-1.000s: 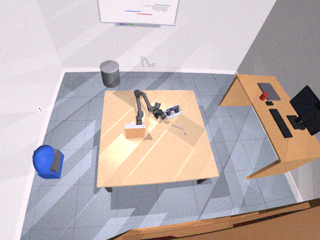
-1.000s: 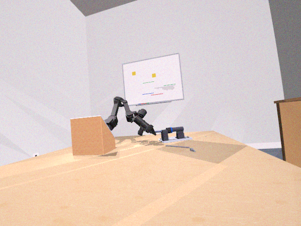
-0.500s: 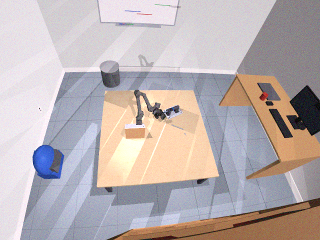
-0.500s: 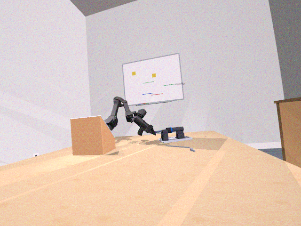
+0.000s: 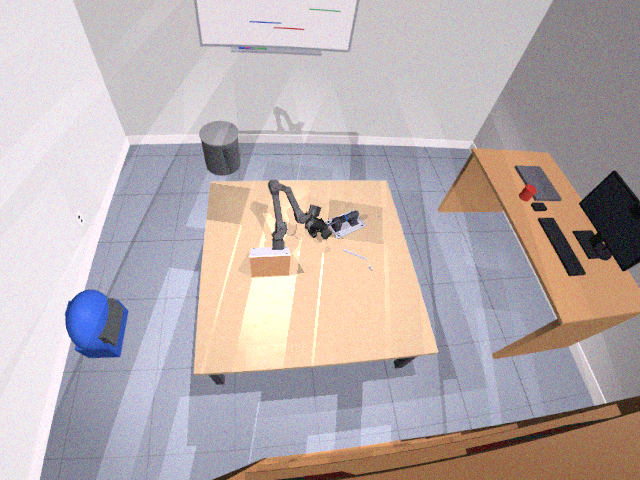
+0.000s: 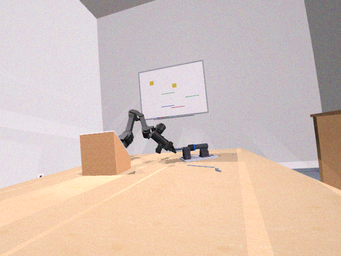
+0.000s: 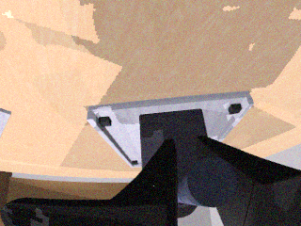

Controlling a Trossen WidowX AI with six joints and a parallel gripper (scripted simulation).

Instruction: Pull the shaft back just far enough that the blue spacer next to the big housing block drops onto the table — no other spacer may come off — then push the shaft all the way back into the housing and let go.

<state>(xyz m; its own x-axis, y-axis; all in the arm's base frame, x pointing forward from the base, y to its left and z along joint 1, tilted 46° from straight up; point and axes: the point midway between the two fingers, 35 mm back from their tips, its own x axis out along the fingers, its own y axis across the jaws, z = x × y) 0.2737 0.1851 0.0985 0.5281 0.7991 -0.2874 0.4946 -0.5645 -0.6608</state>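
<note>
The dark shaft lies 50 mm ahead of my gripper tip, 30 mm to the left of it and 20 mm above it. Round my gripper tip: small piece (270 mm ahead, 250 mm to the right, 50 mm below); then blue spacer (110 mm ahead, 70 mm to the left, 20 mm above).
</note>
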